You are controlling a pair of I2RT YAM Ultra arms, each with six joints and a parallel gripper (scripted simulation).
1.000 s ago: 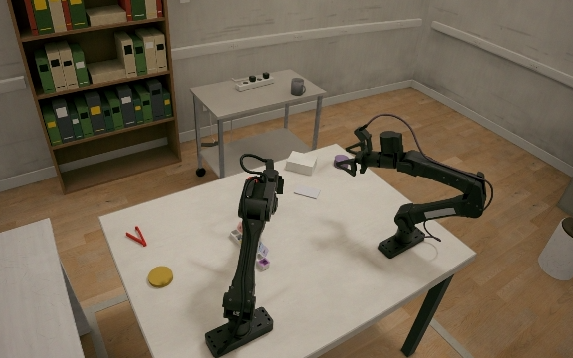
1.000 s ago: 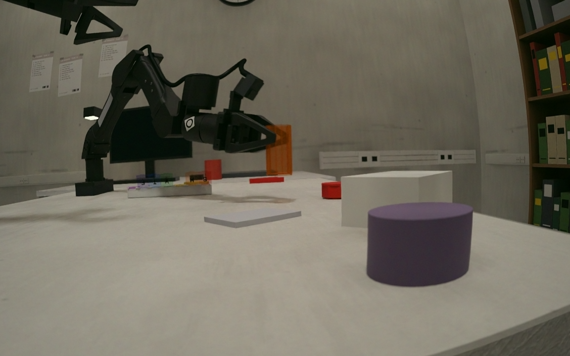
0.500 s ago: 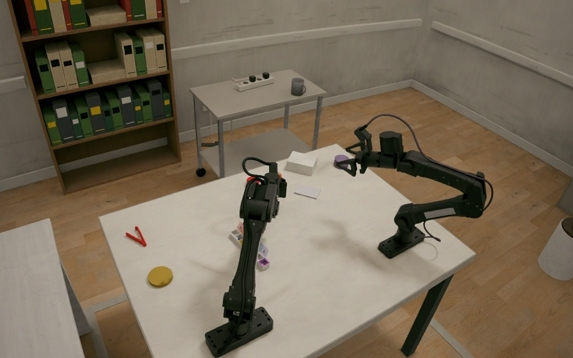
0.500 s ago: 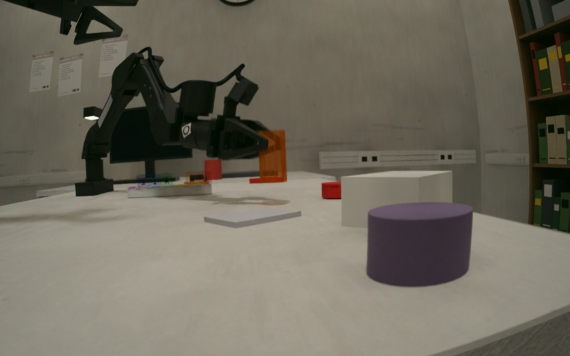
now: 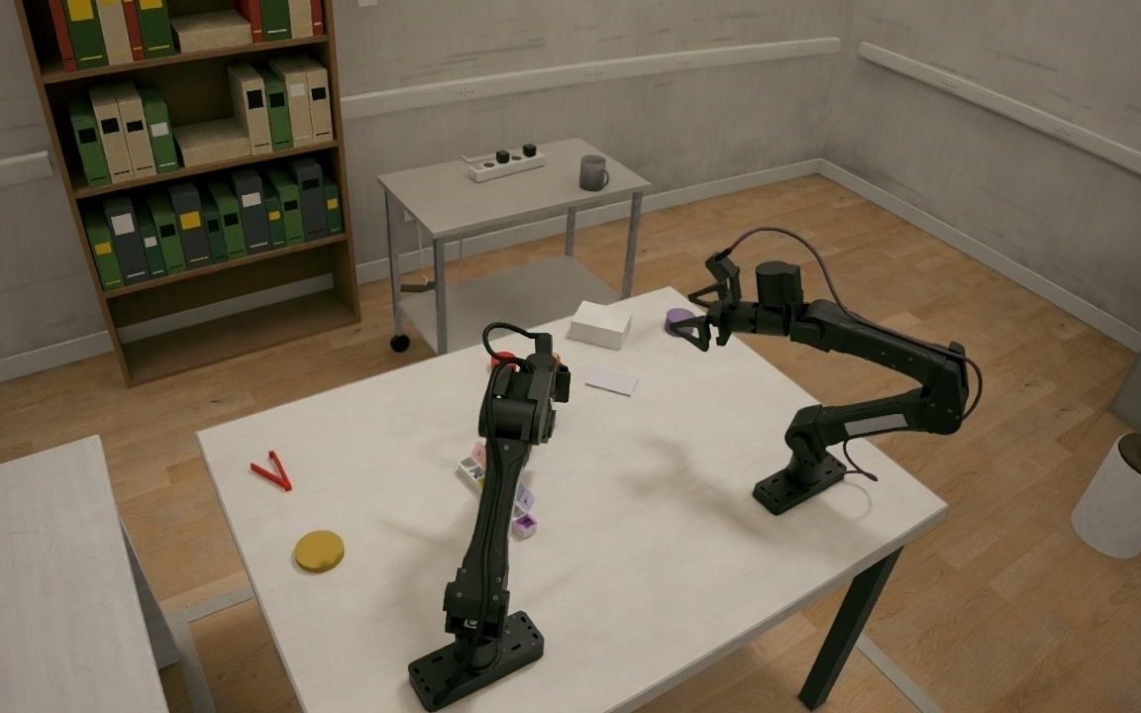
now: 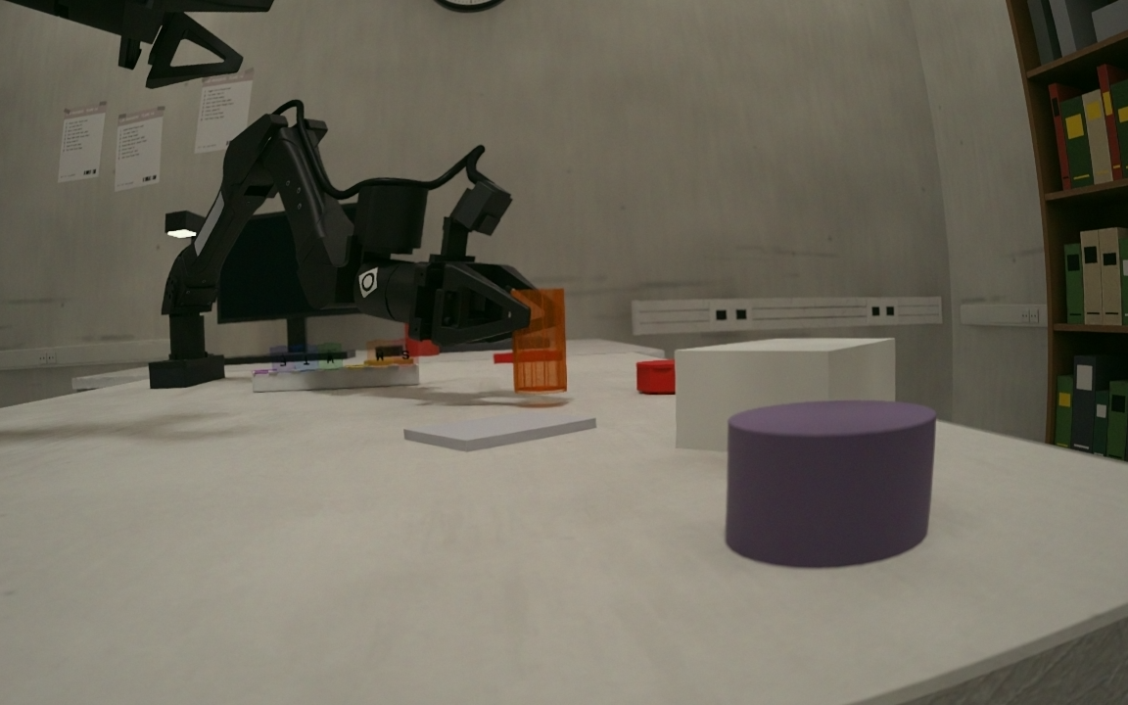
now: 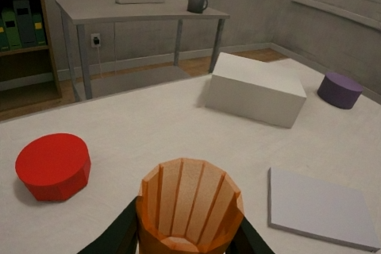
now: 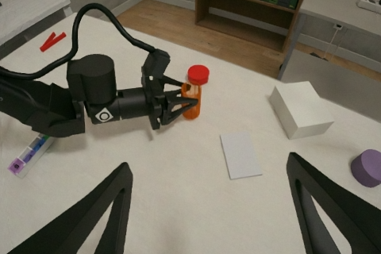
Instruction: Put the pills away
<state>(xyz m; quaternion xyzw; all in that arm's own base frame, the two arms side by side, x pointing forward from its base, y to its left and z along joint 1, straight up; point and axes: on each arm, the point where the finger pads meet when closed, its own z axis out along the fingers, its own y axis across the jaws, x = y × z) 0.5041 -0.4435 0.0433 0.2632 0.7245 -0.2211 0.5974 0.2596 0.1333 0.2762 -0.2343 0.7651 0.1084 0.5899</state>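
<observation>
Now: left hand 120 mm short of the red cap, 60 mm above it and 40 mm to the right of it. Round my left hand: white box 230 mm to the right, 110 mm ahead, 50 mm below; flat white card 140 mm to the right, 70 mm below, 40 mm behind; orange pill bottle 40 mm below.
</observation>
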